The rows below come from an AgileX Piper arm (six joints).
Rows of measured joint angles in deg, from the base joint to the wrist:
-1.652, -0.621, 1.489, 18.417, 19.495, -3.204
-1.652, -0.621, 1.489, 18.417, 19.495, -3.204
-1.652, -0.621, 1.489, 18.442, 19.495, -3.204
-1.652, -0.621, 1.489, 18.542, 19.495, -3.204
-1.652, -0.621, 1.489, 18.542, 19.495, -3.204
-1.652, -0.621, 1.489, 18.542, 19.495, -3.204
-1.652, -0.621, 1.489, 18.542, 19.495, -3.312
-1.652, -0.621, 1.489, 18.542, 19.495, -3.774
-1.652, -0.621, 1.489, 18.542, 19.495, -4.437
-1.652, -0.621, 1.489, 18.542, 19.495, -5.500
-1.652, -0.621, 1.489, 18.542, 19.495, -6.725
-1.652, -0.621, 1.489, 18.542, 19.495, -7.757
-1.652, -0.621, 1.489, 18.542, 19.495, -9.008
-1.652, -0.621, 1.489, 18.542, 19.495, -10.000
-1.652, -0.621, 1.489, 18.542, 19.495, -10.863
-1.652, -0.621, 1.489, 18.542, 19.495, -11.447
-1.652, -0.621, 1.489, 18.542, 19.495, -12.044
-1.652, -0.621, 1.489, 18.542, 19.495, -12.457
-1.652, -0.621, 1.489, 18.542, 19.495, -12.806
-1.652, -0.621, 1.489, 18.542, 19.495, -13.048
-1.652, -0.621, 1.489, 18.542, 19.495, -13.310
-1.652, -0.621, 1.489, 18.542, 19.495, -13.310
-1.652, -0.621, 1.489, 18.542, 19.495, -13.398
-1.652, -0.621, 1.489, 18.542, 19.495, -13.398
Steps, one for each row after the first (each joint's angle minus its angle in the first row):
0.000, 0.000, 0.000, 0.000, 0.000, 0.000
0.000, 0.000, 0.000, 0.025, 0.000, 0.000
0.000, 0.000, 0.000, 0.125, 0.000, 0.000
0.000, 0.000, 0.000, 0.125, 0.000, 0.000
0.000, 0.000, 0.000, 0.125, 0.000, 0.000
0.000, 0.000, 0.000, 0.125, 0.000, -0.108
0.000, 0.000, 0.000, 0.125, 0.000, -0.570
0.000, 0.000, 0.000, 0.125, 0.000, -1.233
0.000, 0.000, 0.000, 0.125, 0.000, -2.296
0.000, 0.000, 0.000, 0.125, 0.000, -3.521
0.000, 0.000, 0.000, 0.125, 0.000, -4.553
0.000, 0.000, 0.000, 0.125, 0.000, -5.804
0.000, 0.000, 0.000, 0.125, 0.000, -6.796
0.000, 0.000, 0.000, 0.125, 0.000, -7.659
0.000, 0.000, 0.000, 0.125, 0.000, -8.243
0.000, 0.000, 0.000, 0.125, 0.000, -8.840
0.000, 0.000, 0.000, 0.125, 0.000, -9.253
0.000, 0.000, 0.000, 0.125, 0.000, -9.602
0.000, 0.000, 0.000, 0.125, 0.000, -9.844
0.000, 0.000, 0.000, 0.125, 0.000, -10.106
0.000, 0.000, 0.000, 0.125, 0.000, -10.106
0.000, 0.000, 0.000, 0.125, 0.000, -10.194
0.000, 0.000, 0.000, 0.125, 0.000, -10.194

